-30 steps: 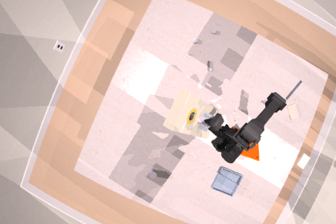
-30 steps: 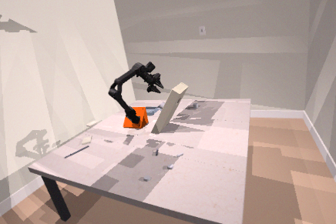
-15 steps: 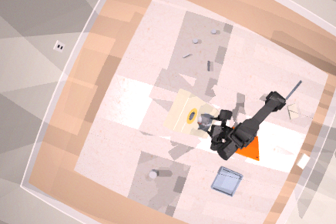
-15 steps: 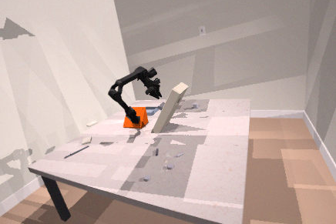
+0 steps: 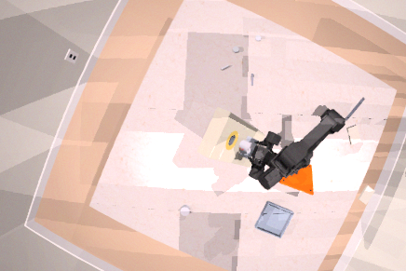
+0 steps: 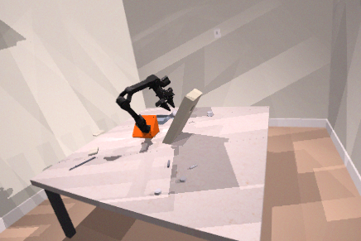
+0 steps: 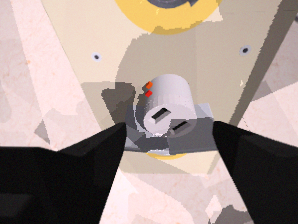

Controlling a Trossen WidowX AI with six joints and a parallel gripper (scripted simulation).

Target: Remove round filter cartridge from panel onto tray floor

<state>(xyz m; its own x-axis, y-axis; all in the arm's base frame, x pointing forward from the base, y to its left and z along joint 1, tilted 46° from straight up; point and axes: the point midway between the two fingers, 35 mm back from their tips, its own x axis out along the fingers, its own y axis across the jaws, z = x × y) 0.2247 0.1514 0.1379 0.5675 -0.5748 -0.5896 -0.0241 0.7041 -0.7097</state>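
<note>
Now: the white round cartridge 2 cm ahead of my gripper tip and 3 cm below it. Also, from my gripper tip: grey-blue tray 32 cm behind, 27 cm to the left, 20 cm below; then beige service panel 6 cm ahead, 5 cm below.
</note>
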